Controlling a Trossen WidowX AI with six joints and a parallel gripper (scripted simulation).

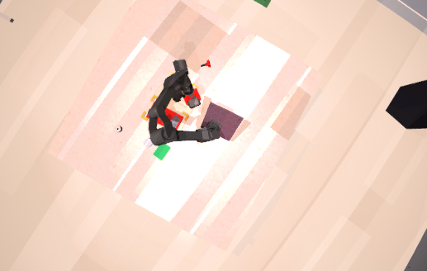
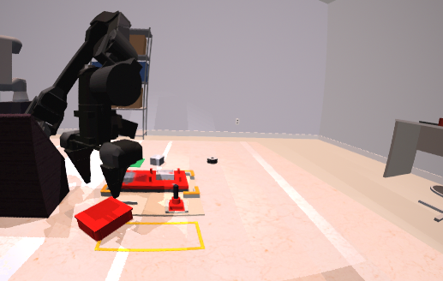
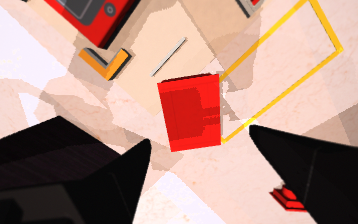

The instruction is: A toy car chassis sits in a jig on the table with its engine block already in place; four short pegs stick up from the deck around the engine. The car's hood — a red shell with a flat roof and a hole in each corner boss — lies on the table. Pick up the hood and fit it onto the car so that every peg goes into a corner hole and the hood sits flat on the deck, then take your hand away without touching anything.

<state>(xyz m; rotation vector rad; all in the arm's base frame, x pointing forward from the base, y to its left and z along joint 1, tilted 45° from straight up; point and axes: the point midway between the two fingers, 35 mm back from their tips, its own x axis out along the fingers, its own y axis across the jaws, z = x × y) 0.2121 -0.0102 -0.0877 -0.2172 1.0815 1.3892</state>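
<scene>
Now: the red hood 6 cm below my gripper tip. Round my gripper tip: orange-cornered jig: 17 cm to the left, 7 cm ahead, 6 cm below; grey engine block: 20 cm to the left, 10 cm ahead, 5 cm below; black post: 14 cm ahead, 8 cm to the left, 4 cm below.
</scene>
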